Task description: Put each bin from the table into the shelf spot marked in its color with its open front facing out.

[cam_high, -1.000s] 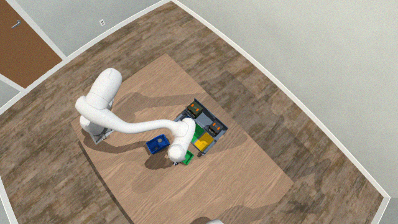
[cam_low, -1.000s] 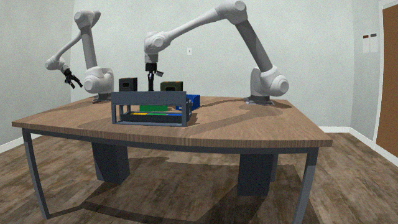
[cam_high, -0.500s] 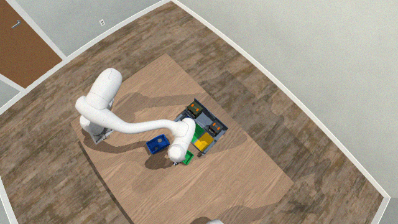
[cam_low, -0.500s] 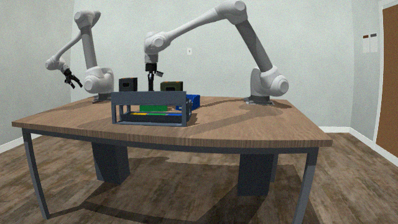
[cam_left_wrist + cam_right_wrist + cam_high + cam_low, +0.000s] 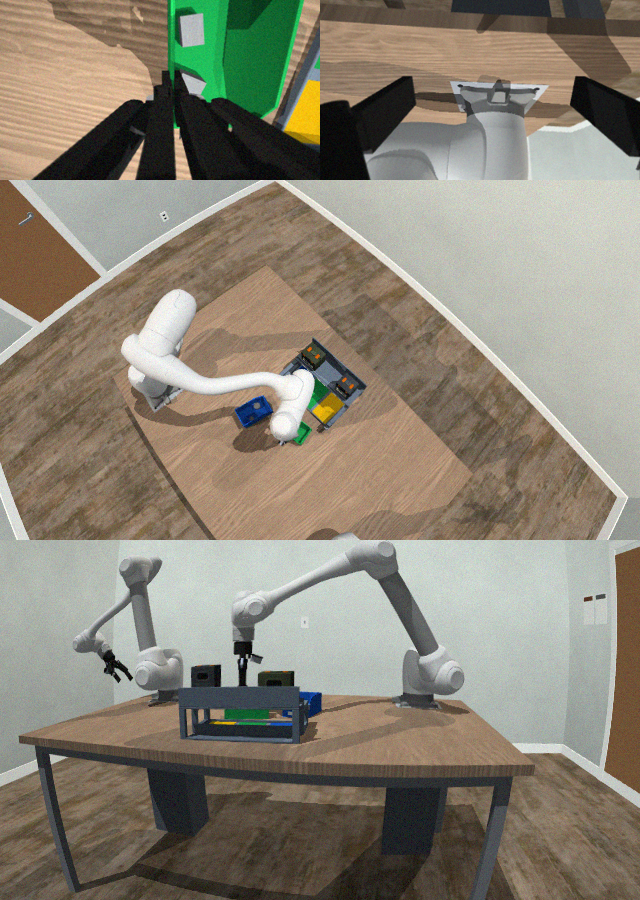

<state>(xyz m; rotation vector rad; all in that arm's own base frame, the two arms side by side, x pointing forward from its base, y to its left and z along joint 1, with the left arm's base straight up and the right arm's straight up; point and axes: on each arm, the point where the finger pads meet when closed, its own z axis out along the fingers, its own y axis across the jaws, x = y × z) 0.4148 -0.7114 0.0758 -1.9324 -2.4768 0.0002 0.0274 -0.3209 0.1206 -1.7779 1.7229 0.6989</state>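
Right now my left hand is 4 cm short of the green bin, 3 cm to the right of it and 4 cm above it. Also, from my left hand: blue bin (6 cm behind, 23 cm to the left, 4 cm below); then grey shelf (29 cm ahead, 10 cm to the left, 1 cm below); then round part (3 cm behind, 25 cm to the left, 6 cm below).
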